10 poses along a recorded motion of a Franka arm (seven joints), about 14 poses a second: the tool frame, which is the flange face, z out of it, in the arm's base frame.
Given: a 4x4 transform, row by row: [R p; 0 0 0 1], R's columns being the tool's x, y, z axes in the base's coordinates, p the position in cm. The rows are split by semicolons.
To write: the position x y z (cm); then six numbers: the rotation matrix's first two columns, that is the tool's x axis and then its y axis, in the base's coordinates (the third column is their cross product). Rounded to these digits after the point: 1 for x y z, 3 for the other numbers. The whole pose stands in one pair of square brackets.
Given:
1: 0.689 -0.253 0.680 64.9; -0.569 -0.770 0.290 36.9; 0.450 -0.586 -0.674 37.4; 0 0 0 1
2: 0.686 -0.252 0.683 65.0; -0.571 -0.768 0.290 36.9; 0.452 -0.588 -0.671 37.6; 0 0 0 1
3: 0.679 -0.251 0.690 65.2; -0.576 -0.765 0.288 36.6; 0.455 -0.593 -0.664 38.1; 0 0 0 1
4: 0.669 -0.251 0.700 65.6; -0.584 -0.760 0.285 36.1; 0.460 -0.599 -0.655 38.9; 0 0 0 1
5: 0.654 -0.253 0.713 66.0; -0.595 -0.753 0.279 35.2; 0.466 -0.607 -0.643 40.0; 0 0 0 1
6: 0.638 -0.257 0.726 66.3; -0.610 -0.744 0.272 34.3; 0.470 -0.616 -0.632 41.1; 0 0 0 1
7: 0.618 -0.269 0.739 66.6; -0.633 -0.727 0.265 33.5; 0.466 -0.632 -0.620 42.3; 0 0 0 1
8: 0.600 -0.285 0.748 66.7; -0.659 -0.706 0.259 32.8; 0.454 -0.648 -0.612 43.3; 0 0 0 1
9: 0.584 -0.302 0.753 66.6; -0.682 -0.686 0.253 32.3; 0.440 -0.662 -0.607 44.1; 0 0 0 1
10: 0.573 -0.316 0.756 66.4; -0.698 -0.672 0.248 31.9; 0.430 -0.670 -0.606 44.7; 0 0 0 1
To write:
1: [64.9 36.9 37.4 0.689 -0.569 0.450 -0.253 -0.770 -0.586]
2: [65.0 36.9 37.6 0.686 -0.571 0.452 -0.252 -0.768 -0.588]
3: [65.2 36.6 38.1 0.679 -0.576 0.455 -0.251 -0.765 -0.593]
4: [65.6 36.1 38.9 0.669 -0.584 0.460 -0.251 -0.760 -0.599]
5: [66.0 35.2 40.0 0.654 -0.595 0.466 -0.253 -0.753 -0.607]
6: [66.3 34.3 41.1 0.638 -0.610 0.470 -0.257 -0.744 -0.616]
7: [66.6 33.5 42.3 0.618 -0.633 0.466 -0.269 -0.727 -0.632]
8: [66.7 32.8 43.3 0.600 -0.659 0.454 -0.285 -0.706 -0.648]
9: [66.6 32.3 44.1 0.584 -0.682 0.440 -0.302 -0.686 -0.662]
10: [66.4 31.9 44.7 0.573 -0.698 0.430 -0.316 -0.672 -0.670]
